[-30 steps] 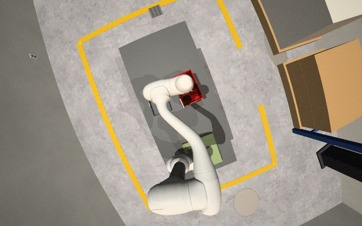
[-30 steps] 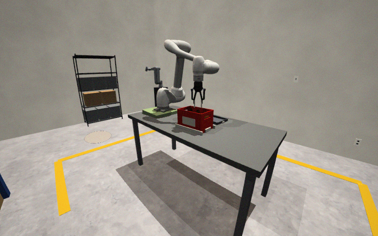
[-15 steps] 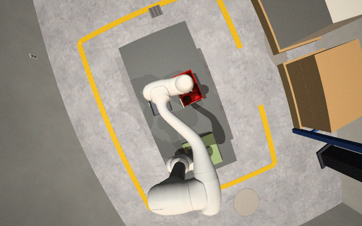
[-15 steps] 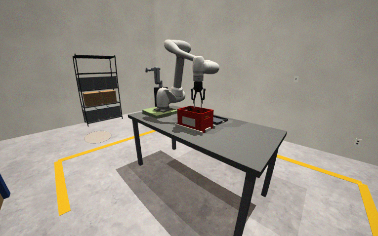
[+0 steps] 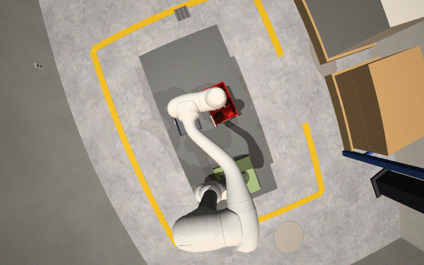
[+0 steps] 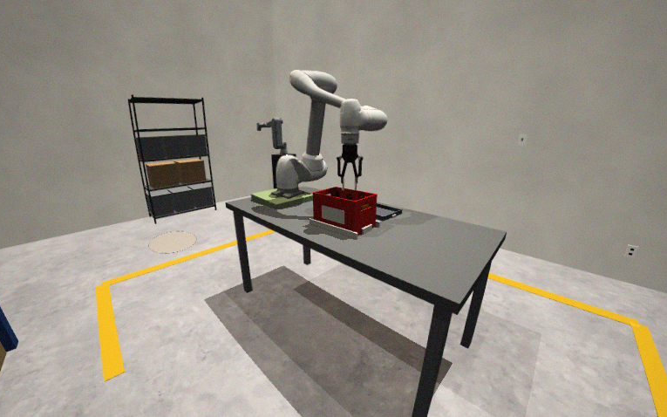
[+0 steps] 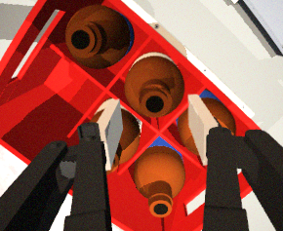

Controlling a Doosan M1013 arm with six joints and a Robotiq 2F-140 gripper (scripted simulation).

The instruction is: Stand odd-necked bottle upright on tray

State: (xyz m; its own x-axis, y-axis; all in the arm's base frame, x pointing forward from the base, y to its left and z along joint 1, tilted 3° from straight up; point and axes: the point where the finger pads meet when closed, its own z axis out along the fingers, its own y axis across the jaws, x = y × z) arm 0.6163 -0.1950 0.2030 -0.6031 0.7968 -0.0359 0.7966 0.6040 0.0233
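Now: hand 13 cm above the red crate and 4 cm to the left of it. Also, from my hand: dark grey tray: 26 cm to the left, 20 cm below, 5 cm ahead.
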